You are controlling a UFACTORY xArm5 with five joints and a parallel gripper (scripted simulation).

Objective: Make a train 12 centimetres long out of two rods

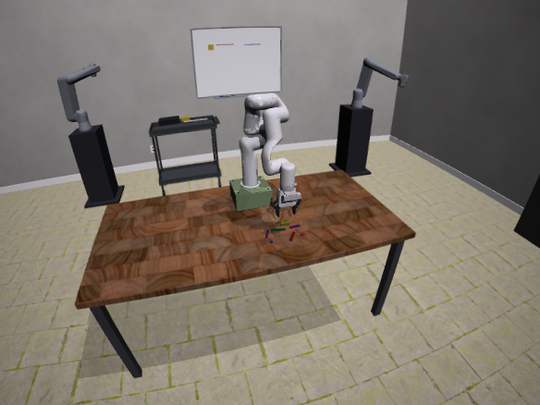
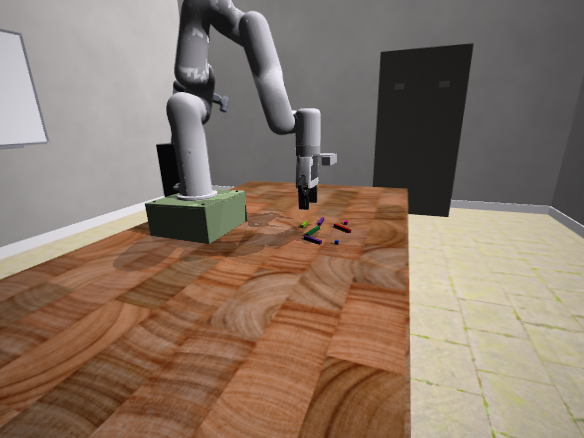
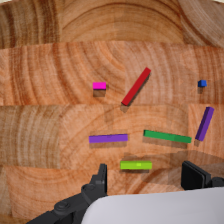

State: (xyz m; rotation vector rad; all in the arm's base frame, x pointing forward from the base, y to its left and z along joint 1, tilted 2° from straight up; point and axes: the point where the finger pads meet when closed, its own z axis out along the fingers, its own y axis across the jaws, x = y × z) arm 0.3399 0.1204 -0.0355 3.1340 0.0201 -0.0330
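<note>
Right now my hand is 7 cm above the lime rod and 1 cm past it. Also, from my hand: green rod (7 cm below, 5 cm to the right, 3 cm ahead); then magenta rod (11 cm ahead, 7 cm below, 6 cm to the left); then red rod (11 cm ahead, 7 cm below).
</note>
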